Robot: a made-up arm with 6 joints. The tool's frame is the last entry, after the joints. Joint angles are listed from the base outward.
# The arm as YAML. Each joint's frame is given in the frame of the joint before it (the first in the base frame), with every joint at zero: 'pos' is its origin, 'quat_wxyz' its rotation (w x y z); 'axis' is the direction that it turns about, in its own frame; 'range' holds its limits. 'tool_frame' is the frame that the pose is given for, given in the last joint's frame.
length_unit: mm
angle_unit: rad
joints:
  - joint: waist
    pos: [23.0, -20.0, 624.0]
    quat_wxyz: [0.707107, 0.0, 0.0, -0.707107]
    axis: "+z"
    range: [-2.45, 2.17]
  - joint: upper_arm
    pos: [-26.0, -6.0, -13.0]
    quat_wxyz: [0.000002, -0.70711, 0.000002, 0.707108]
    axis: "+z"
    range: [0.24, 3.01]
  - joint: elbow
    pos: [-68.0, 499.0, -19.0]
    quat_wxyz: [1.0, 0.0, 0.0, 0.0]
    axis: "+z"
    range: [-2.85, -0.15]
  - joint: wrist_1
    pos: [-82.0, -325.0, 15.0]
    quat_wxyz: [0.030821, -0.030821, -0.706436, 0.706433]
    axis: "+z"
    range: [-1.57, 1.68]
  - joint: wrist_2
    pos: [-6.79, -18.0, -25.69]
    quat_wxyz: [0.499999, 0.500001, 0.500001, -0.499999]
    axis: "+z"
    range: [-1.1, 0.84]
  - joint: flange
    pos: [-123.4, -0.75, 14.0]
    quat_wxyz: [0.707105, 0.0, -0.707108, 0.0]
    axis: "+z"
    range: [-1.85, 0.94]
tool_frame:
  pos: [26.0, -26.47, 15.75]
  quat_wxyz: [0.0, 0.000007, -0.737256, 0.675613]
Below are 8 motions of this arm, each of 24 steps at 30 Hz.
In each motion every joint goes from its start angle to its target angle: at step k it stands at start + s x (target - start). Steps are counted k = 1, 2, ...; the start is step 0. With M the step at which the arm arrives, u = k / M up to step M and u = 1 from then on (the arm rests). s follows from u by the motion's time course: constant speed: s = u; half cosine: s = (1 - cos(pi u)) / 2; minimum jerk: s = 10 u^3 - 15 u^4 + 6 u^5.
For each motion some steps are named. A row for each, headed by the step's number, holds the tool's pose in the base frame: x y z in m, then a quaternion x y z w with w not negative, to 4 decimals.
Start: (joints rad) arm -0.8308 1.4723 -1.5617 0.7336 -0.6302 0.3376
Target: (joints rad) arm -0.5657 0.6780 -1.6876 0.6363 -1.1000 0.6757
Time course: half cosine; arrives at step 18
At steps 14, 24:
14: -0.1864 0.1346 1.4260 -0.4234 0.2365 -0.4551 0.7468
24: -0.2658 0.1742 1.3940 -0.4249 0.1528 -0.4821 0.7508

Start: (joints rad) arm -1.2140 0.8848 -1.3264 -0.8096 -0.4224 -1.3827
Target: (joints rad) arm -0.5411 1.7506 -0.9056 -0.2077 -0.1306 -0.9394
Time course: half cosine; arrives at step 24
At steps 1, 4, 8, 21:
1: 0.0960 -0.0859 1.3159 -0.2418 -0.4453 0.4331 0.7454
4: 0.1151 -0.1260 1.2985 -0.1867 -0.4836 0.4293 0.7396
8: 0.1852 -0.2219 1.2297 -0.0222 -0.5749 0.3981 0.7145
21: 0.4588 -0.2485 0.8213 0.5078 -0.6201 0.0318 0.5972

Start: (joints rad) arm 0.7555 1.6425 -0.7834 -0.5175 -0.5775 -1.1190
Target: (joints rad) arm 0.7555 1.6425 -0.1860 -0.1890 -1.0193 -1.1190
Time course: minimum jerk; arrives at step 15
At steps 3, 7, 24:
3: 0.3177 0.3395 0.8426 0.7207 -0.1389 0.6111 0.2964
7: 0.2770 0.3069 0.7890 0.7652 -0.1509 0.5457 0.3064
24: 0.2139 0.2404 0.7318 0.7975 -0.1895 0.4571 0.3451

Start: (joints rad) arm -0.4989 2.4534 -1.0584 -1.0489 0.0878 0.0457
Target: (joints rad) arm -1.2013 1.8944 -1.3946 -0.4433 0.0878 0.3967
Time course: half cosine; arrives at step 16
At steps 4, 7, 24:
4: 0.4880 -0.3138 0.4937 0.5055 -0.5361 -0.3296 0.5903
7: 0.4703 -0.4134 0.5939 0.4101 -0.7045 -0.3559 0.4569
24: 0.3096 -0.5741 0.8797 0.1623 -0.9441 -0.2762 0.0779

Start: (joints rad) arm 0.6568 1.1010 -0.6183 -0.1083 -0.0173 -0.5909
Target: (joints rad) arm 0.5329 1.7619 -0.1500 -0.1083 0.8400 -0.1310
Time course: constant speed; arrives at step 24
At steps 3, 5, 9, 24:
3: 0.1844 0.1712 0.8678 0.8301 -0.3273 0.1235 0.4341
5: 0.1823 0.1670 0.8345 0.8125 -0.3067 0.0658 0.4914
9: 0.1685 0.1523 0.7778 0.7555 -0.2651 -0.0495 0.5970
24: 0.0695 0.0793 0.7091 0.3270 -0.1001 -0.3958 0.8523

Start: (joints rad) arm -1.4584 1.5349 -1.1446 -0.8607 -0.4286 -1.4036
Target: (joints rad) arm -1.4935 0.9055 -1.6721 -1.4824 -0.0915 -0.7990
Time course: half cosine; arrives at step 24
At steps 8, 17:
8: 0.1026 -0.4270 1.1526 -0.0309 -0.4268 0.1948 0.8826
17: 0.0412 -0.1636 1.3552 -0.2842 -0.3939 0.2210 0.8457

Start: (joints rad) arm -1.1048 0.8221 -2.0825 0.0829 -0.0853 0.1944
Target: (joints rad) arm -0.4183 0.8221 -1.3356 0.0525 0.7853 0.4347
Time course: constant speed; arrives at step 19
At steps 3, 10, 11, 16, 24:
3: 0.0044 0.1706 1.4484 -0.3285 0.7840 -0.4562 0.2635
10: 0.0593 0.0714 1.3631 -0.4504 0.8423 -0.1475 0.2569
11: 0.0680 0.0629 1.3470 -0.4644 0.8437 -0.1023 0.2490
16: 0.1052 0.0409 1.2566 -0.5161 0.8284 0.1183 0.1827
24: 0.1179 0.0414 1.1977 -0.5302 0.8035 0.2414 0.1225

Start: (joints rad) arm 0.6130 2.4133 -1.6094 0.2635 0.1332 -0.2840
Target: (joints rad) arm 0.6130 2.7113 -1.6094 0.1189 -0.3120 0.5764
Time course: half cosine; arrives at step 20
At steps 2, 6, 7, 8, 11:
2: 0.5879 0.4814 0.6070 0.8004 -0.3982 -0.2096 0.3960
6: 0.5965 0.4877 0.5730 0.7879 -0.4296 -0.2554 0.3597
7: 0.5993 0.4898 0.5605 0.7830 -0.4400 -0.2719 0.3454
8: 0.6020 0.4919 0.5471 0.7775 -0.4504 -0.2897 0.3296
11: 0.6091 0.4972 0.5046 0.7585 -0.4785 -0.3460 0.2758

